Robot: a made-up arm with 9 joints. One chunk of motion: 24 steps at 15 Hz.
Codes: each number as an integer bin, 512 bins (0 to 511) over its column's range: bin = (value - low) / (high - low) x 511, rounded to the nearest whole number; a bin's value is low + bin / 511 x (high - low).
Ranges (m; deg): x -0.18..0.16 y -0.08..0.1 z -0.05..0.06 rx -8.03..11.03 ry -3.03..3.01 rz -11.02..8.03
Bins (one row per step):
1: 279 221 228 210 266 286
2: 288 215 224 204 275 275
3: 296 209 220 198 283 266
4: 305 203 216 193 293 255
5: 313 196 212 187 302 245
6: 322 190 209 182 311 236
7: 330 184 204 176 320 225
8: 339 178 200 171 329 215
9: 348 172 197 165 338 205
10: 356 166 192 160 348 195
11: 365 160 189 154 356 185
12: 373 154 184 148 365 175
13: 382 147 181 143 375 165
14: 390 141 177 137 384 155
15: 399 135 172 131 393 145
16: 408 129 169 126 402 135
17: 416 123 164 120 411 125
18: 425 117 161 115 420 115
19: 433 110 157 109 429 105
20: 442 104 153 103 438 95
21: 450 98 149 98 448 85
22: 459 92 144 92 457 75
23: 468 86 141 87 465 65
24: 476 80 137 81 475 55
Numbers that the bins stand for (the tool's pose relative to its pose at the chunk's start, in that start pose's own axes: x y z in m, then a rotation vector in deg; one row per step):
1: 0.0056 -0.0022 -0.0009 -0.20 0.11 -0.36
2: 0.0116 -0.0043 -0.0018 -0.42 0.22 -0.77
3: 0.0169 -0.0064 -0.0026 -0.64 0.32 -1.10
4: 0.0229 -0.0085 -0.0035 -0.83 0.43 -1.51
5: 0.0283 -0.0110 -0.0044 -1.06 0.54 -1.89
6: 0.0342 -0.0131 -0.0050 -1.24 0.65 -2.22
7: 0.0396 -0.0152 -0.0061 -1.47 0.75 -2.63
8: 0.0456 -0.0173 -0.0069 -1.65 0.86 -3.00
9: 0.0515 -0.0194 -0.0076 -1.88 0.97 -3.38
10: 0.0569 -0.0215 -0.0087 -2.06 1.08 -3.75
11: 0.0629 -0.0236 -0.0093 -2.29 1.18 -4.12
12: 0.0682 -0.0258 -0.0104 -2.51 1.28 -4.50
13: 0.0742 -0.0282 -0.0110 -2.70 1.40 -4.87
14: 0.0795 -0.0303 -0.0119 -2.92 1.51 -5.24
15: 0.0855 -0.0324 -0.0130 -3.14 1.62 -5.61
16: 0.0915 -0.0346 -0.0136 -3.33 1.72 -5.99
17: 0.0968 -0.0367 -0.0147 -3.55 1.83 -6.36
18: 0.1028 -0.0388 -0.0153 -3.74 1.93 -6.73
19: 0.1081 -0.0413 -0.0162 -3.96 2.04 -7.11
20: 0.1141 -0.0434 -0.0171 -4.19 2.15 -7.48
21: 0.1194 -0.0455 -0.0179 -4.37 2.27 -7.85
22: 0.1254 -0.0476 -0.0190 -4.60 2.37 -8.22
23: 0.1314 -0.0497 -0.0196 -4.78 2.47 -8.60
24: 0.1367 -0.0518 -0.0205 -5.01 2.58 -8.97

